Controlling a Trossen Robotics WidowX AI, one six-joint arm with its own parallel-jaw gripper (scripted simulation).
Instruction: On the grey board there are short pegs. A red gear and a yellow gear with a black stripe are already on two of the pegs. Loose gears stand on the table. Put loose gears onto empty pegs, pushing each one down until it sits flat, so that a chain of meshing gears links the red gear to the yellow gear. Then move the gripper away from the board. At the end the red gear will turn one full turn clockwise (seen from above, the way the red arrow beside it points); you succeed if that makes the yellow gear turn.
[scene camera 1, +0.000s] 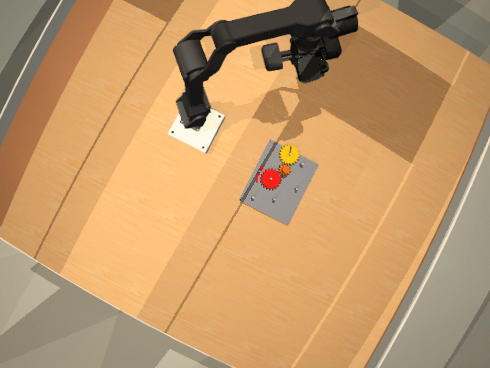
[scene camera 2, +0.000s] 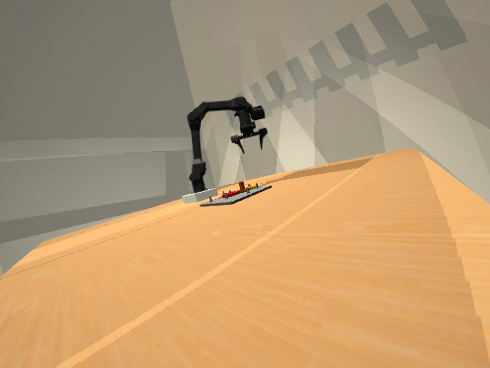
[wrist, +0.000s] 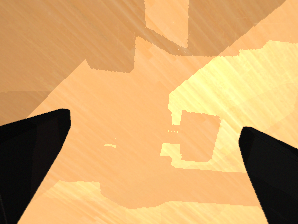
Labels:
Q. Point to the gripper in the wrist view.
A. At 155, 125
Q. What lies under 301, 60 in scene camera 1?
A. The gripper.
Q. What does the gripper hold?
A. Nothing.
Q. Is the gripper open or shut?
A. Open.

